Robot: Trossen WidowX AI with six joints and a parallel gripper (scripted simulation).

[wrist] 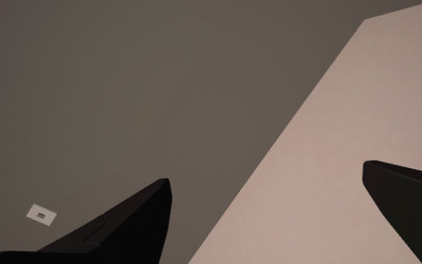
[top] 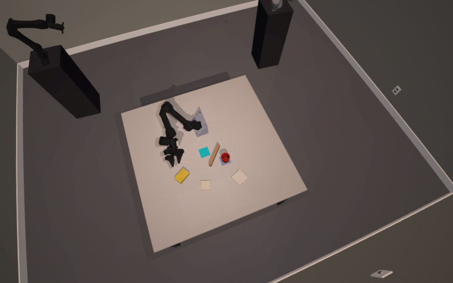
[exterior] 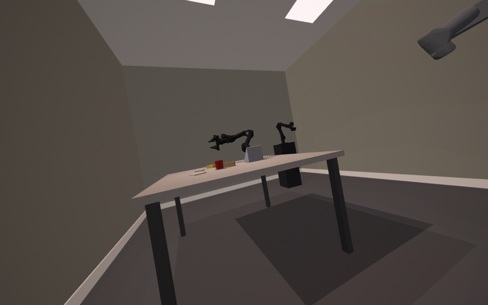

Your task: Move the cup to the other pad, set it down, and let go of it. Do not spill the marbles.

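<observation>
Right now my gripper tip is 39 cm to the right of the blue-grey pad, 26 cm above it and 3 cm past it. From my gripper tip the other things lie so: yellow block: 24 cm below, 1 cm ahead; then teal pad: 26 cm below, 24 cm to the left, 15 cm behind; then small tan square: 25 cm below, 17 cm to the left, 14 cm ahead.
</observation>
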